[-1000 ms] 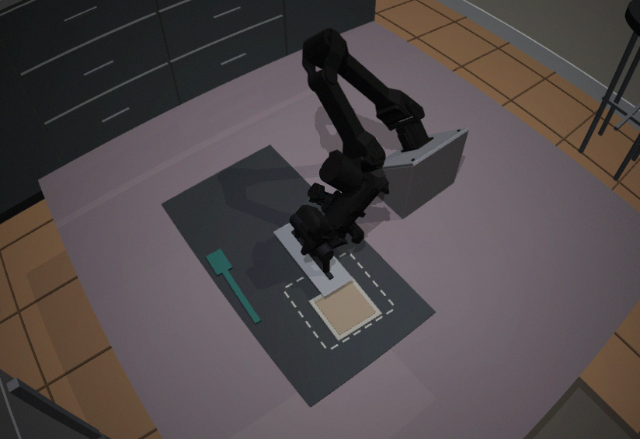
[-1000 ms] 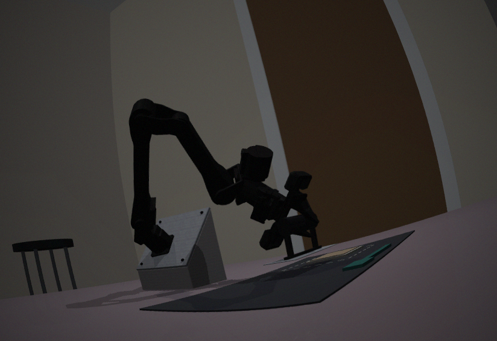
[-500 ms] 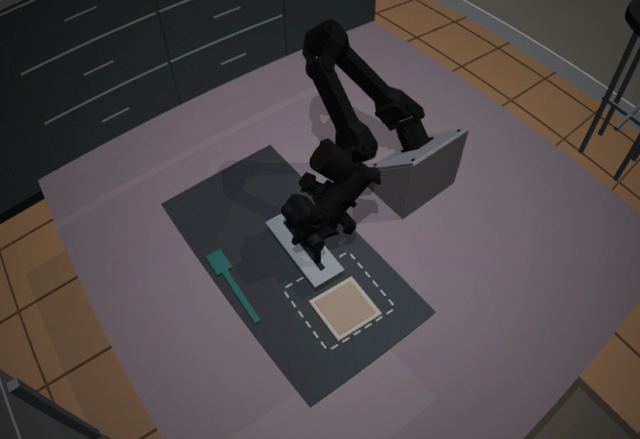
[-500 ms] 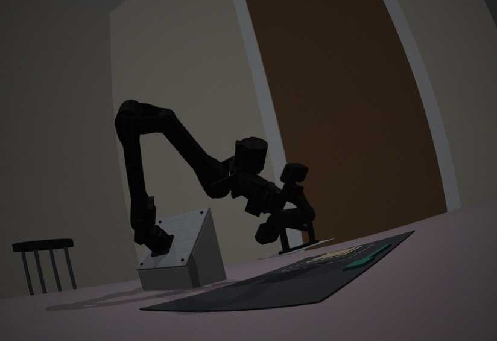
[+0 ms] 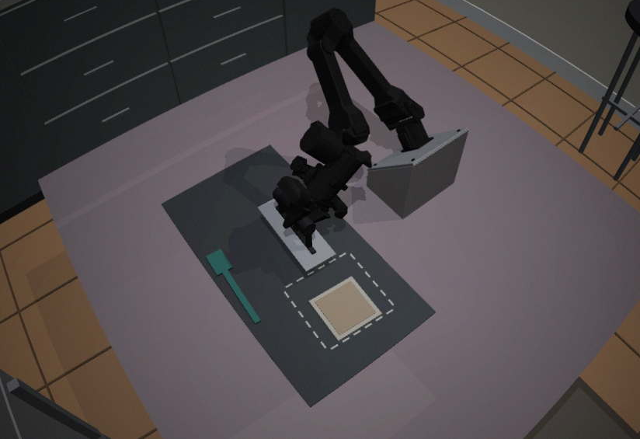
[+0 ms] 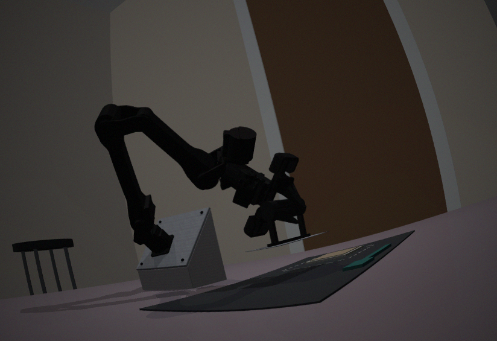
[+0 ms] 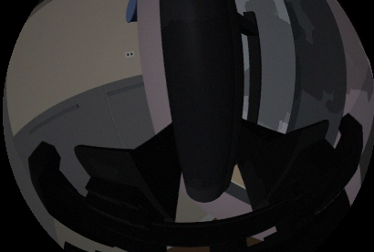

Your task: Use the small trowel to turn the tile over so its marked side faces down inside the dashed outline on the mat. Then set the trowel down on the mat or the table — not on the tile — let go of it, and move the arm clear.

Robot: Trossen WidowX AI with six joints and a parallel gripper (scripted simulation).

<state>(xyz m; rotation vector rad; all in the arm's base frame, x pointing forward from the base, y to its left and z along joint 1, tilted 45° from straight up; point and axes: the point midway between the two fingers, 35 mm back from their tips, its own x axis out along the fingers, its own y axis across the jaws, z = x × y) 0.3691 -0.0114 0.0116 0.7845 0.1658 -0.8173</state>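
Now: the teal flat tool 14 cm ahead of my gripper tip, 5 cm to the right of it and 12 cm below it. Also, from my gripper tip: dark mat: 2 cm to the right, 14 cm below; tile: 17 cm to the left, 12 cm below.
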